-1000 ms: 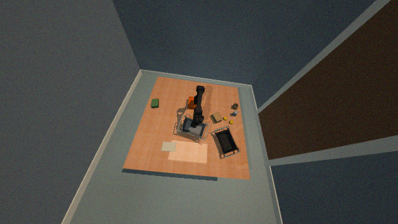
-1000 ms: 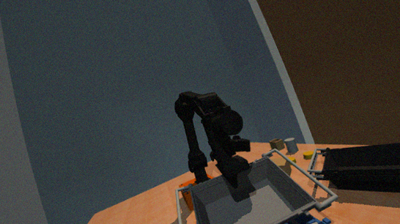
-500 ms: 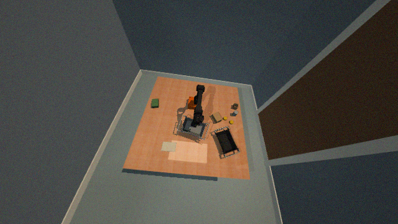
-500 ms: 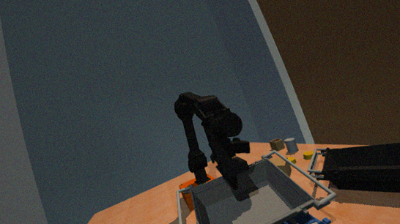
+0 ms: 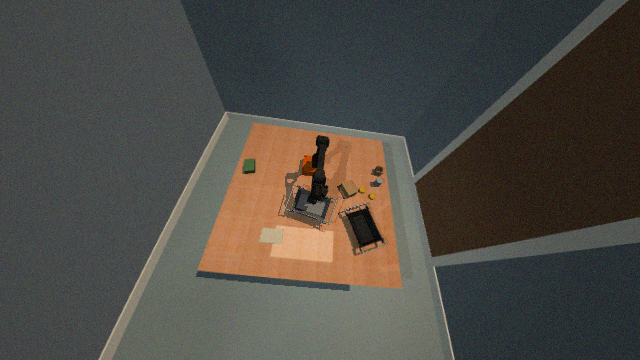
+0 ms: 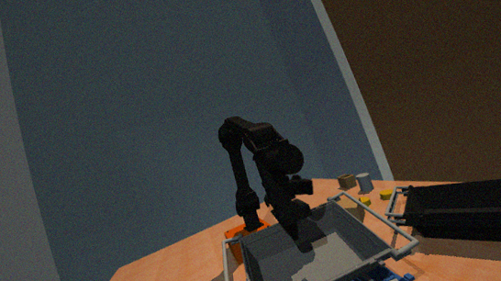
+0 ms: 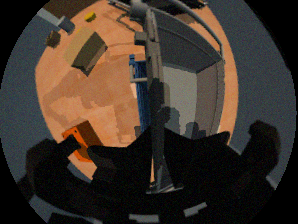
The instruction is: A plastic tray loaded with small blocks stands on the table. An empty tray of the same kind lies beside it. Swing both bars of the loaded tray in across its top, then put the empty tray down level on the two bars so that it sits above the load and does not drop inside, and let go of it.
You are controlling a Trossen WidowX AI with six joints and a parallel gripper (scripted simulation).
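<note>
The grey tray is 7 cm ahead of my gripper tip, 3 cm to the right of it and 1 cm above it. From my gripper tip the other things lie so: green block (52 cm to the right, 31 cm behind, 10 cm below); pale pad (29 cm to the right, 25 cm ahead, 11 cm below); grey cylinder (55 cm to the left, 17 cm behind, 8 cm below).
</note>
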